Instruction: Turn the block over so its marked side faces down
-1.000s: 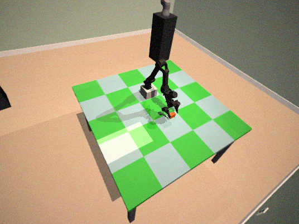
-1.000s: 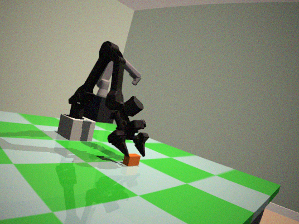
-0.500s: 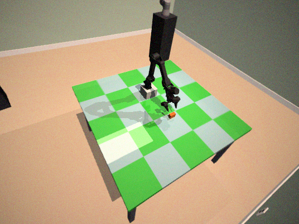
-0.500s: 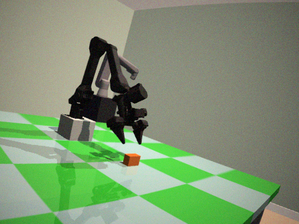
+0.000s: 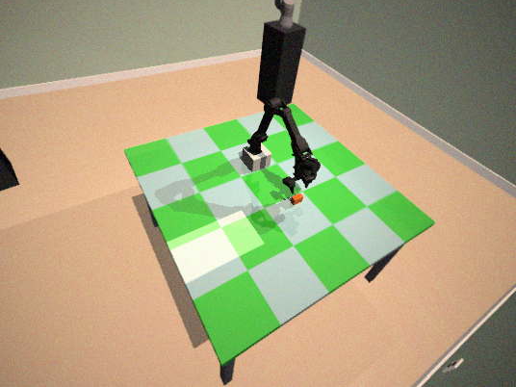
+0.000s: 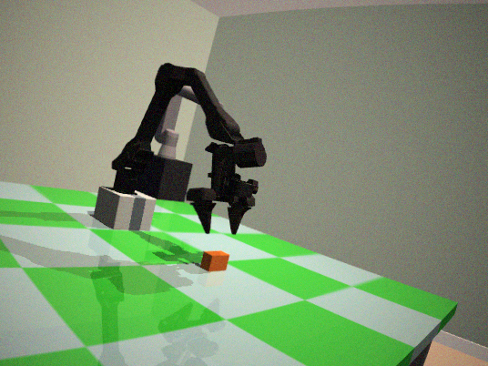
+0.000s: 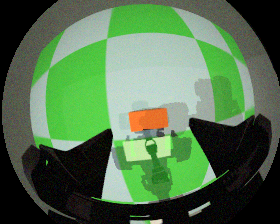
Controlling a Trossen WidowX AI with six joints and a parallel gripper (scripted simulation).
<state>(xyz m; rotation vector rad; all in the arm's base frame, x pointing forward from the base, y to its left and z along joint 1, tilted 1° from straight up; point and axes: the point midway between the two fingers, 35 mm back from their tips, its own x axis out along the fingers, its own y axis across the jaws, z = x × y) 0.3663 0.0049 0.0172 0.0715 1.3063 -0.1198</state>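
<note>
Now: the block 70 mm below my gripper tip and 10 mm behind it.
</note>
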